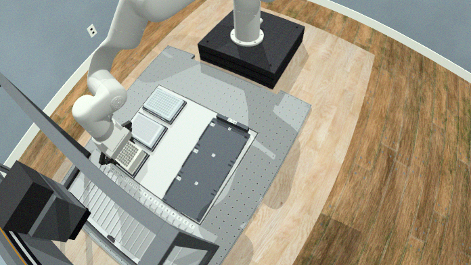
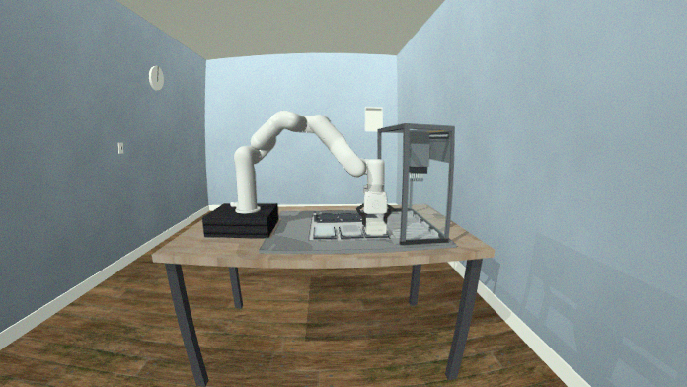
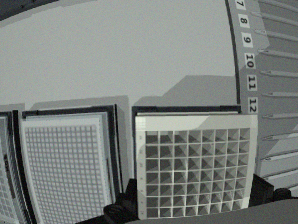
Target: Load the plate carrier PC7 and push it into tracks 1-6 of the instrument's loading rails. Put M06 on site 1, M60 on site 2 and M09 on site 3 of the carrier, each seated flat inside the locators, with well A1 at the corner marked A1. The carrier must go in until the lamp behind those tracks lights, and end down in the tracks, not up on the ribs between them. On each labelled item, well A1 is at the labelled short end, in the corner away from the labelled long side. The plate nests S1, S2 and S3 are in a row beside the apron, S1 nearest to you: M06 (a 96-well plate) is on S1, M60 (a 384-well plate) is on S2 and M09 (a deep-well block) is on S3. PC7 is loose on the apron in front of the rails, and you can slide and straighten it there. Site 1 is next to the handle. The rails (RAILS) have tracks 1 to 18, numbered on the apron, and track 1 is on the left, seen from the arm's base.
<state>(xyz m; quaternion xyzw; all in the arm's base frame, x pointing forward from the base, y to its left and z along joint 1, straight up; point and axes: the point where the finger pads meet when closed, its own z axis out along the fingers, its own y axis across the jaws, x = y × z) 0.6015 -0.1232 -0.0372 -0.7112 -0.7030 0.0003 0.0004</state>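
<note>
Right now my hand is 40 mm above the plate nest S3. Round my hand: plate nest S2: 110 mm behind, 40 mm below; carrier PC7: 260 mm to the left, 110 mm behind, 30 mm below; plate nest S1: 220 mm behind, 40 mm below.
</note>
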